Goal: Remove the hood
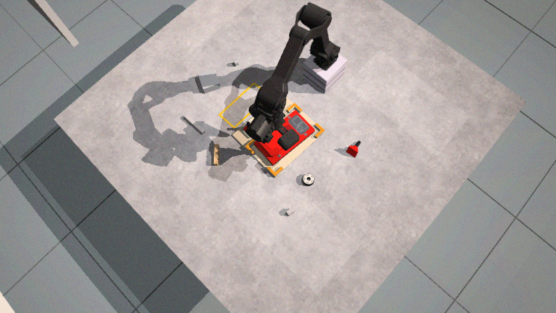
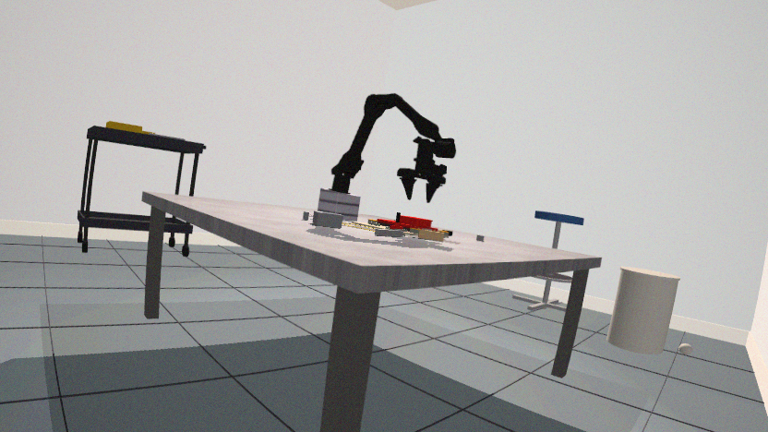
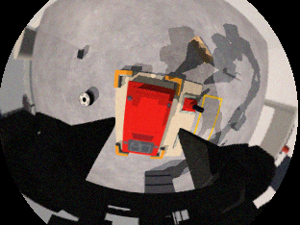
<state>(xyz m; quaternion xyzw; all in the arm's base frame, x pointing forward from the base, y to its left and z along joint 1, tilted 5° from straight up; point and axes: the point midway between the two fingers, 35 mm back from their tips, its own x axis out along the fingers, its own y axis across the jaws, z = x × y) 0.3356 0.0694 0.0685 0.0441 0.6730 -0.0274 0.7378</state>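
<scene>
The red hood lies 70 mm below my gripper tip. Round my gripper tip: wooden block (170 mm ahead, 130 mm to the right, 90 mm below); grey bar (280 mm to the right, 140 mm ahead, 100 mm below).
</scene>
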